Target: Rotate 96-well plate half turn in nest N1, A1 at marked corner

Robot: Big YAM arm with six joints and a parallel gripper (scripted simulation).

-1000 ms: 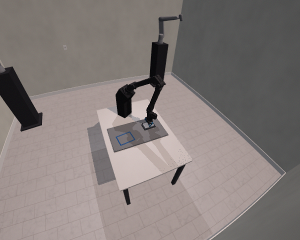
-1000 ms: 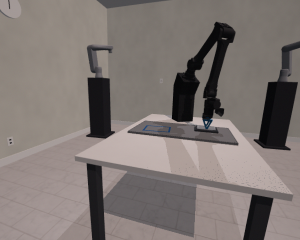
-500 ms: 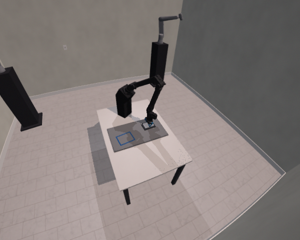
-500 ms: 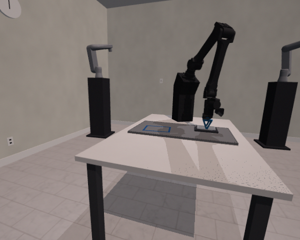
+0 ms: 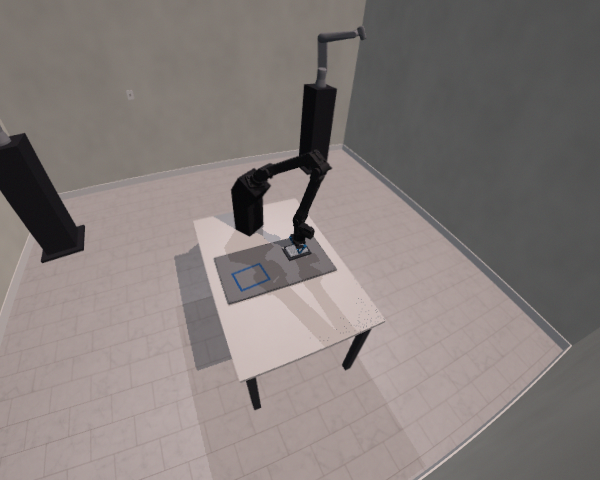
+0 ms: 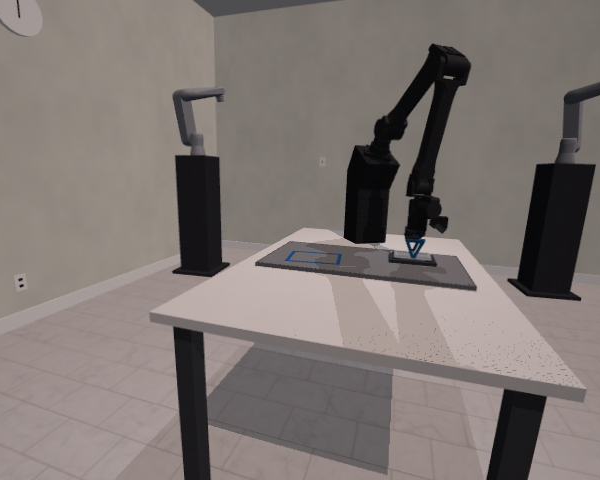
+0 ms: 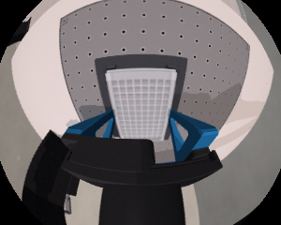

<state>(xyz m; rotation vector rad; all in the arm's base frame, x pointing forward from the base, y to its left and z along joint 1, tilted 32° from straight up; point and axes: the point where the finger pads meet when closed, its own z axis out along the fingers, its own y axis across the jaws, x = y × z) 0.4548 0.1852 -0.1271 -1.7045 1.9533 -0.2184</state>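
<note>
Now: the 96-well plate 1 cm below my hand. The rest, counted from my hand: dark plate nest N1: 2 cm below.
</note>
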